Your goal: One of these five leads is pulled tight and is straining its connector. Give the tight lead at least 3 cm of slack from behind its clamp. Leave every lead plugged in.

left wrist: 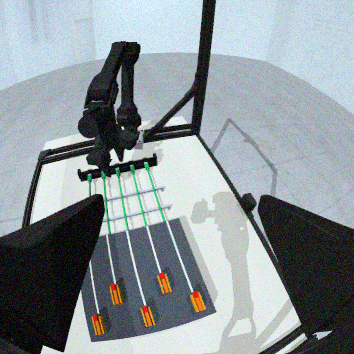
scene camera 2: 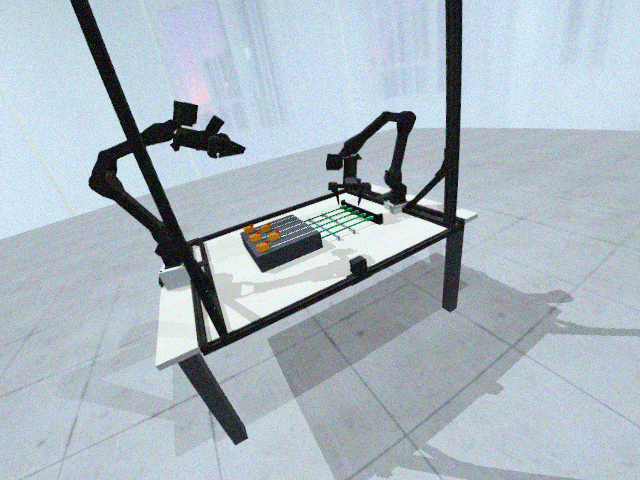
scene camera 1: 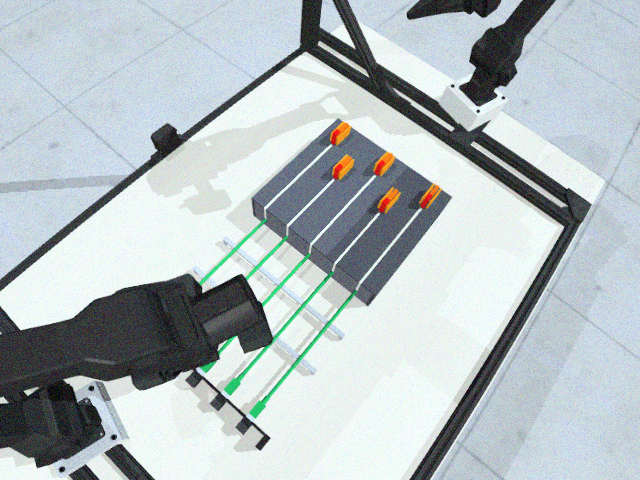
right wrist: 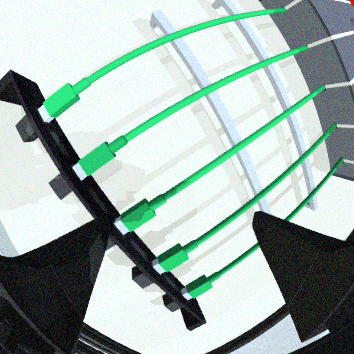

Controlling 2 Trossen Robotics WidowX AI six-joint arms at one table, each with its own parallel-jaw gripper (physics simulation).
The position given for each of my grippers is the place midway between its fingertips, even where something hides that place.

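Open and holding nothing, my left gripper (scene camera 2: pixel 245 150) is in sight, and the left wrist view shows that gripper (left wrist: pixel 183 203) too. My right gripper (scene camera 1: pixel 217 347) is open as well, with nothing in its grasp. I can find my right gripper (left wrist: pixel 115 168) in the left wrist view, and the right wrist view has my right gripper (right wrist: pixel 182 222) too. I also see a lead (scene camera 1: pixel 235 382), and the right wrist view shows me the lead (right wrist: pixel 175 255).
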